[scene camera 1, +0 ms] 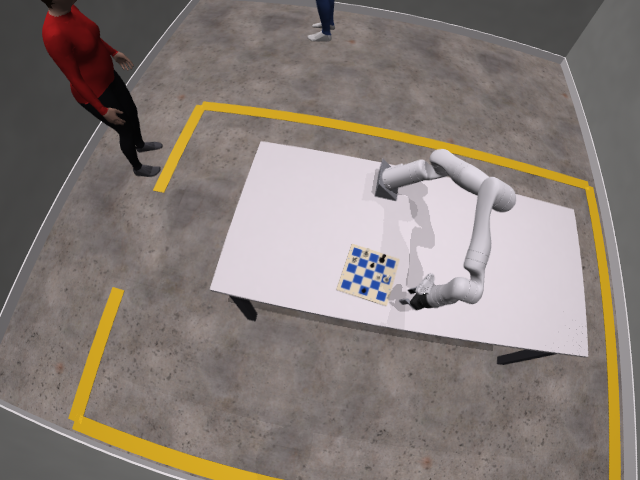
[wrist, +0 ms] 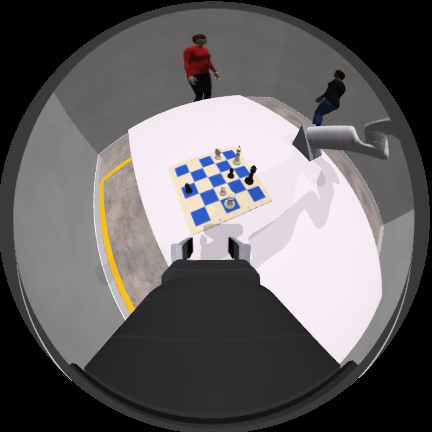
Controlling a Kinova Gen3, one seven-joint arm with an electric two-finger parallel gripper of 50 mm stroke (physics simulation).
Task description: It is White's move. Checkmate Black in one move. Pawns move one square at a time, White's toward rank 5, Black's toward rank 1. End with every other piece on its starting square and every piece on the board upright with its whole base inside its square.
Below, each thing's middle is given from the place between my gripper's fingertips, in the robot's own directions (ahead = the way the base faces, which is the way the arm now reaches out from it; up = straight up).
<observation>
Now: the blue-and-cream chessboard (scene camera 1: pixel 356 276) 14 cm to the right of my hand, 10 cm below it and 10 cm behind it.
</observation>
